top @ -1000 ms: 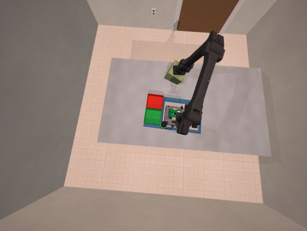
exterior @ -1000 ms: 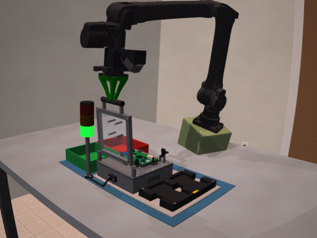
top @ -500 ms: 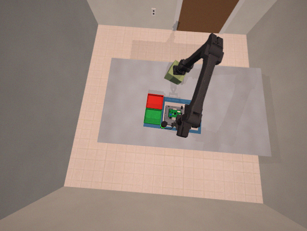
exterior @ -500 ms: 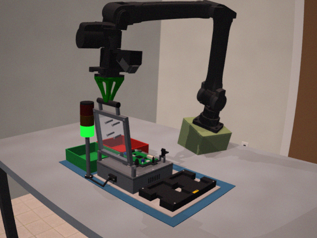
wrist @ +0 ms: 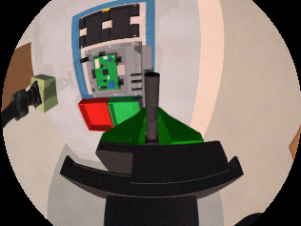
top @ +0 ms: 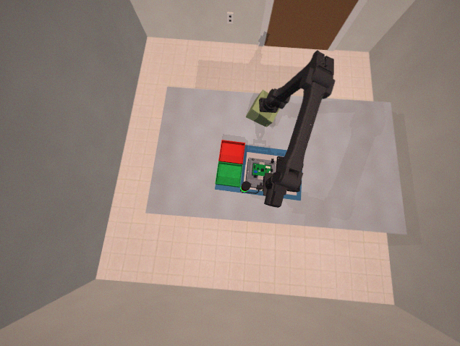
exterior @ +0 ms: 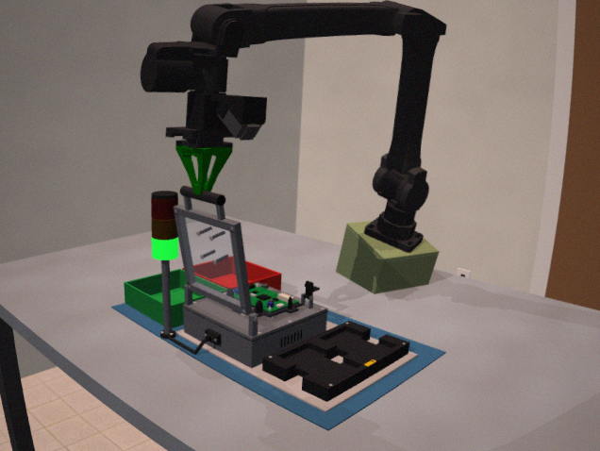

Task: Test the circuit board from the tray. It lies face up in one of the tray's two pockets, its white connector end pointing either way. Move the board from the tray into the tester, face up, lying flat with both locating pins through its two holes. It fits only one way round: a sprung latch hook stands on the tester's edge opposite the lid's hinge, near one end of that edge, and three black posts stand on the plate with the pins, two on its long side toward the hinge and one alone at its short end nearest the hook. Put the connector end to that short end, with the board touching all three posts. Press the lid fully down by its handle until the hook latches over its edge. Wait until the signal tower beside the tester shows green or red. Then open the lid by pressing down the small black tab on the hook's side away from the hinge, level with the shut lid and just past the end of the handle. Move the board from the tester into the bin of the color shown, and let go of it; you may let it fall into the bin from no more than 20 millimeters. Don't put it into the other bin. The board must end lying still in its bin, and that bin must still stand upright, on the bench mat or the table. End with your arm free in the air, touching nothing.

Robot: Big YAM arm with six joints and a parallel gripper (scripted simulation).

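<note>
Right now the tester plate is 21 cm below my hand, 13 cm behind it and 3 cm to the left of it. The rest, counted from my hand: clear lid: 10 cm below, 2 cm behind; then latch hook: 19 cm below, 18 cm behind, 9 cm to the left; then green bin: 27 cm below, 18 cm to the right, 12 cm behind.
</note>
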